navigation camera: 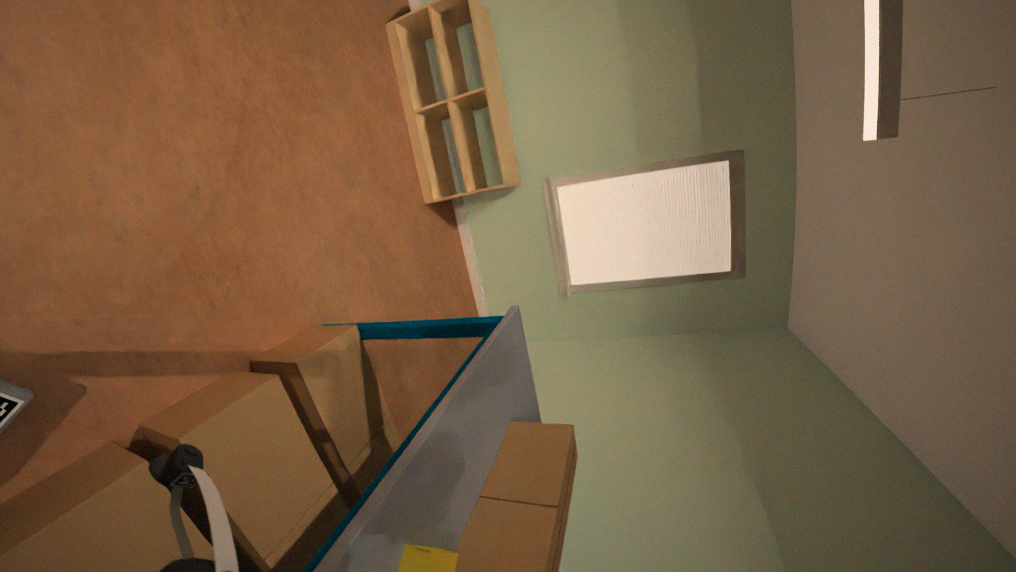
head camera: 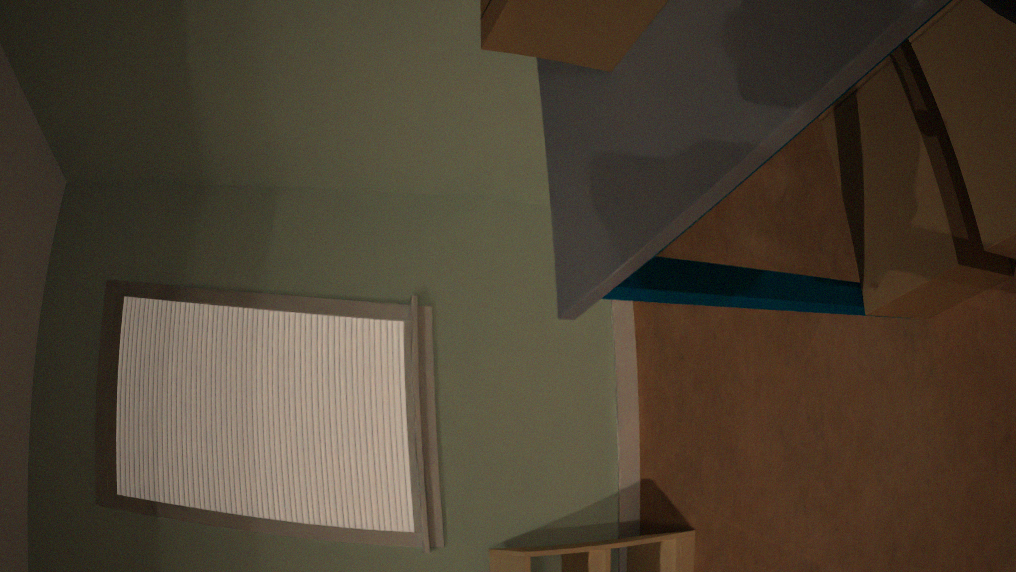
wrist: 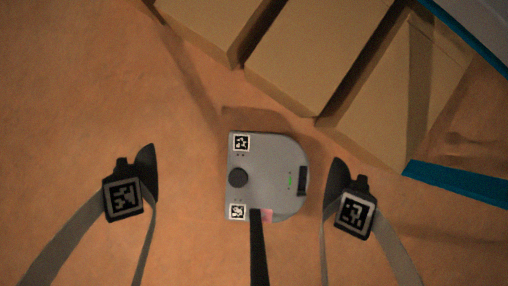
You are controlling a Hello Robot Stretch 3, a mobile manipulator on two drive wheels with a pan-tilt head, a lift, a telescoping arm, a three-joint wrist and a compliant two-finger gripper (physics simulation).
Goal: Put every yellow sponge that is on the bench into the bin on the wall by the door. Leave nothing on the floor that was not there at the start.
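Places are measured from the robot's base along level axes (x ahead, y left, z up), in metres.
Where they show: gripper, fingertip midpoint: [navigation camera: 121, 544] [wrist: 243, 171]; robot's base at its link origin: [wrist: 240, 169].
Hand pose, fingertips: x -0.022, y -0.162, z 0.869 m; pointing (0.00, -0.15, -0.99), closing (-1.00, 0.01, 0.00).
Observation:
Each offset is from my fingertips to the top centre of the thing. "spot": to the spot under its first point.
One yellow sponge {spot: dx +0.026, dy -0.346, dz +0.091 m} [navigation camera: 428, 559] shows in part at the bottom edge of the navigation view, on the grey bench top [head camera: 682, 106] [navigation camera: 444, 444] [wrist: 482, 15], beside the cardboard boxes there. No sponge shows in the head or wrist view. My gripper [wrist: 243, 171] is open, its two fingertips wide apart over my own grey base, with no object between them. One finger [navigation camera: 176, 466] shows at lower left in the navigation view, out in front of the bench's edge. The wall bin and the door do not show in these views.
Cardboard boxes {dx +0.222, dy -0.703, dz +0.226 m} [head camera: 561, 31] [navigation camera: 526, 461] stand along the bench's wall side. Larger boxes [head camera: 892, 184] [navigation camera: 248, 440] [wrist: 310, 60] stand under the bench, near my base [wrist: 270, 165]. A blue bench leg [head camera: 739, 287] [navigation camera: 426, 328] [wrist: 460, 182] and a wooden shelf [head camera: 683, 554] [navigation camera: 501, 142] by the window wall also show.

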